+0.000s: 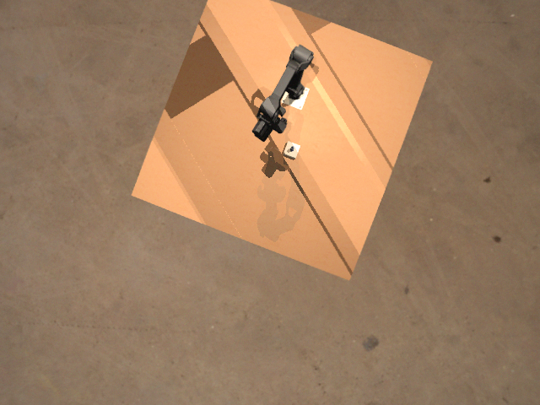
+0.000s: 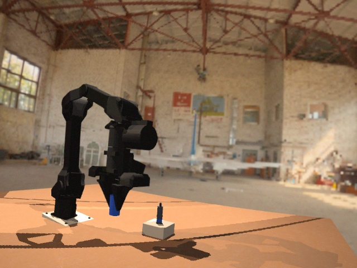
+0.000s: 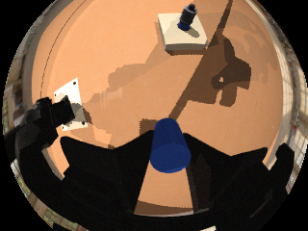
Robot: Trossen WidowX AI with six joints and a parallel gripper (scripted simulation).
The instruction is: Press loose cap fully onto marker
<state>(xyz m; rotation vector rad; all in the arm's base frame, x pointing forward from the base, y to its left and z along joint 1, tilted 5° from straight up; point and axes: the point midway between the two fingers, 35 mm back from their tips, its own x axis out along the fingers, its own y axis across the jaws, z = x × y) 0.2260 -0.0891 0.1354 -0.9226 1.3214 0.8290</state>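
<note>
Right now the white holder block is 130 mm to the left of my gripper tip, 80 mm ahead of it and 70 mm below it. From my gripper tip the other things lie so: blue marker cap (10 mm above).
</note>
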